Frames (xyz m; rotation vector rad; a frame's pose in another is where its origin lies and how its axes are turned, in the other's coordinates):
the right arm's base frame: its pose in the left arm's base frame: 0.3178 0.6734 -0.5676 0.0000 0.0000 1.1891
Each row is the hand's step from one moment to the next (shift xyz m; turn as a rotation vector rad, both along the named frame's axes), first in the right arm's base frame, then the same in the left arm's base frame.
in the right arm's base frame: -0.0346 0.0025 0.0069 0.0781 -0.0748 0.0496
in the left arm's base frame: -0.0152 -0.0312 0.0069 0.0985 0.0446 0.0496
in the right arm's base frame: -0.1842 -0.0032 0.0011 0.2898 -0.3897 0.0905
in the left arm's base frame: -0.0656 -0.1721 0.0011 0.4696 0.1238 0.0905
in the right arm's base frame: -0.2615 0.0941 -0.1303 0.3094 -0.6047 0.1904
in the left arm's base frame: -0.1847 -0.2076 -0.1303 0.6764 0.0619 0.1904
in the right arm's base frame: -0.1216 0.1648 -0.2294 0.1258 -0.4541 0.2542
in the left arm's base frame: -0.1982 -0.0515 -0.2294 0.4683 -0.0524 0.2542
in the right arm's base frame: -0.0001 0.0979 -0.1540 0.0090 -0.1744 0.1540
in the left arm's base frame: -0.0909 0.0364 -0.1540 0.1652 -0.0566 0.1540
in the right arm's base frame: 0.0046 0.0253 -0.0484 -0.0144 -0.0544 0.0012
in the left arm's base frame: -0.0218 0.0137 -0.0484 0.0451 -0.0336 0.0012
